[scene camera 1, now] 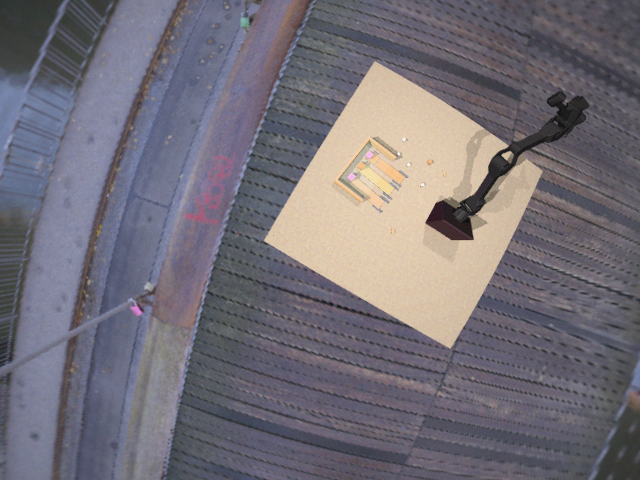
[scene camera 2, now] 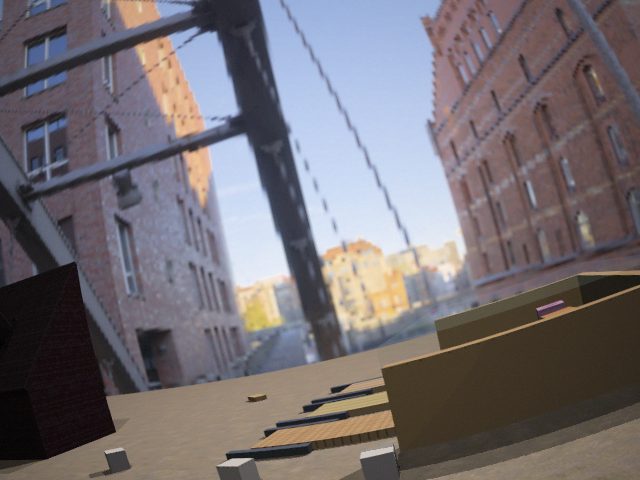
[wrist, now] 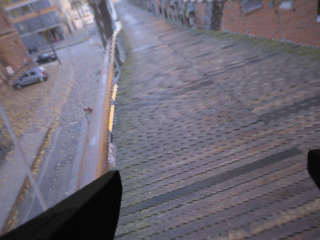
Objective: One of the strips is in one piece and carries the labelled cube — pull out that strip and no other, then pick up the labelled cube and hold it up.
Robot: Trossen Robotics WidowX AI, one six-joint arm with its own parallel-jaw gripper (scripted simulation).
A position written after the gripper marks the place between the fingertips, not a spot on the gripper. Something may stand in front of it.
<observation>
The gripper [wrist: 211, 170] is open, with nothing in its grasp. Also in view: a tray [scene camera 2: 509, 355].
</observation>
